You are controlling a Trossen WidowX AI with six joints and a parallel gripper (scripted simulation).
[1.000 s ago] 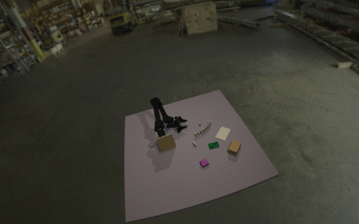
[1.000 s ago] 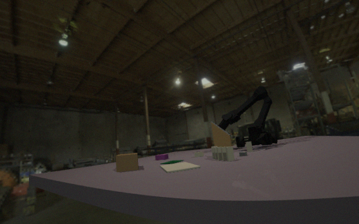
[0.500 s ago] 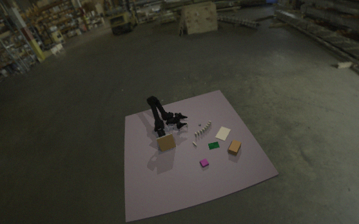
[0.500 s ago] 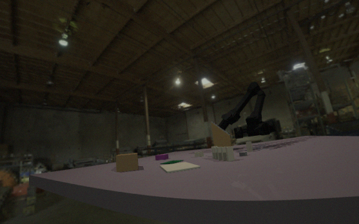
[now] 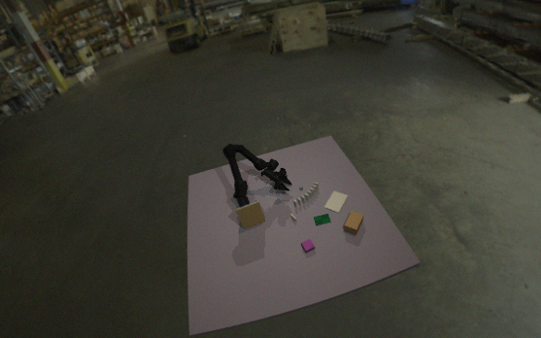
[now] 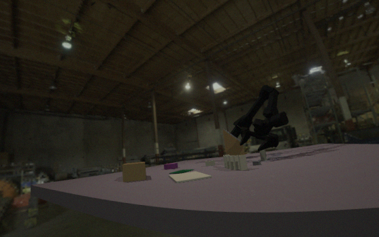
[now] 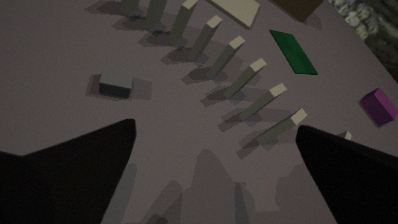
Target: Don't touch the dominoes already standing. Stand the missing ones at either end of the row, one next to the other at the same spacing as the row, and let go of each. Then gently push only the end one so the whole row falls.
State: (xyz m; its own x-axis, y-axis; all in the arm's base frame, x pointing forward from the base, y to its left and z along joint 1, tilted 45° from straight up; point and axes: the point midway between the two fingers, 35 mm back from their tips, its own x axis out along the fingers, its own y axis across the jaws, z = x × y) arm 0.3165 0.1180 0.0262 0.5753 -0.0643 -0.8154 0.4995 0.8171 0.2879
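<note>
The small dark piece lies 8 cm ahead of my gripper tip, 6 cm below it and 2 cm to the left of it. Round my gripper tip: magenta block: 43 cm to the right, 8 cm behind, 6 cm below; then cream flat tile: 24 cm ahead, 21 cm to the right, 7 cm below; then green flat tile: 29 cm to the right, 9 cm ahead, 7 cm below.
</note>
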